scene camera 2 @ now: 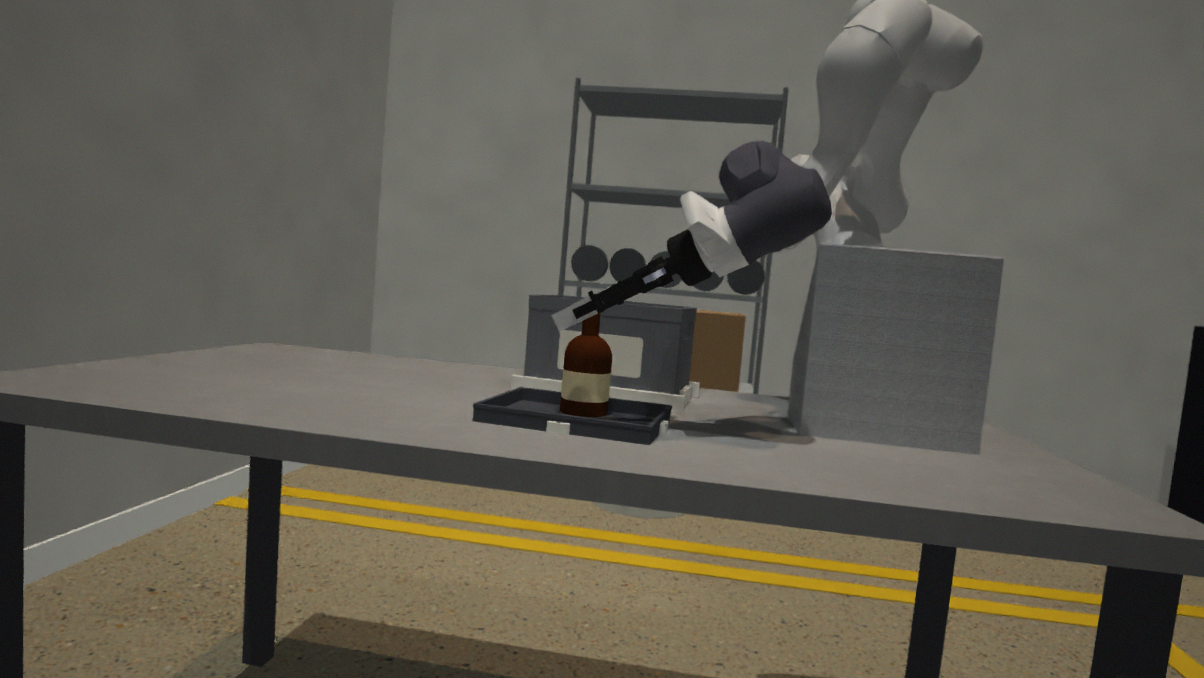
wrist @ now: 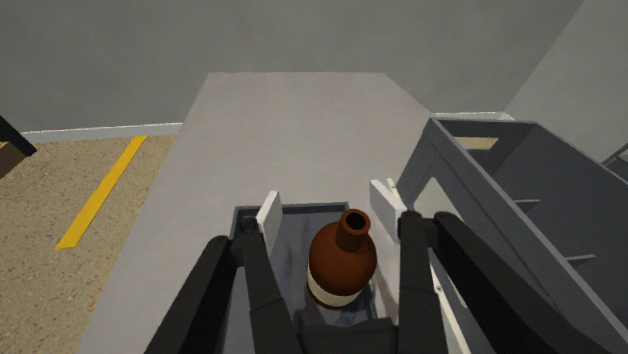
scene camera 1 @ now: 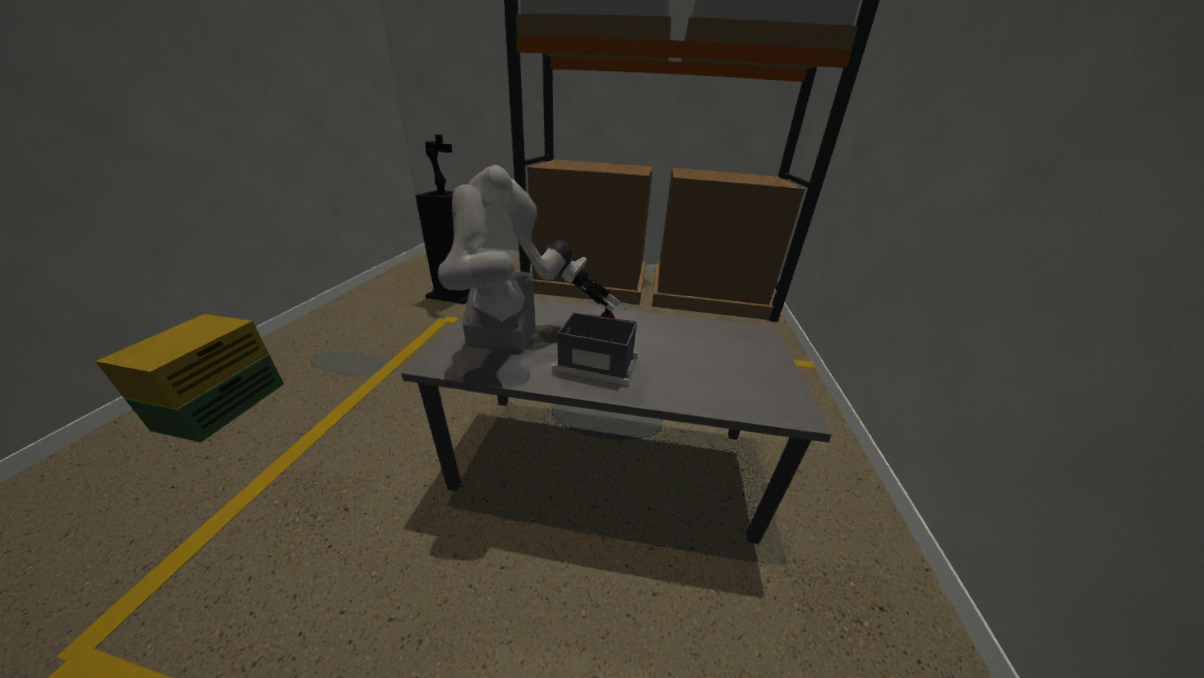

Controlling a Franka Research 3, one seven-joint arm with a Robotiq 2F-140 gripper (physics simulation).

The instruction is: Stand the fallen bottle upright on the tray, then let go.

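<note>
The brown bottle [scene camera 2: 587, 370] [wrist: 342, 257] with a cream label stands upright on the dark tray [scene camera 2: 515, 421] [wrist: 295, 206]. In scene camera 1 a small part of the bottle [scene camera 1: 607, 314] shows behind the grey crate. My gripper [scene camera 1: 617, 304] [scene camera 2: 574, 316] [wrist: 325, 198] is open. Its two pale fingertips stand wide apart on either side of the bottle's neck, with gaps on both sides in the wrist view; the neck is nearer the right fingertip. In scene camera 2 the fingers cross in front of the top of the neck and hide the mouth. The far part of the tray is hidden behind the bottle there.
A grey divided crate [scene camera 1: 596, 345] [scene camera 2: 610, 336] [wrist: 480, 190] stands close beside the tray, on a white holder [scene camera 1: 589, 373]. The grey robot base block [scene camera 2: 905, 349] stands on the table [scene camera 1: 716, 370] [scene camera 2: 252, 395] [wrist: 300, 125] on the arm's side.
</note>
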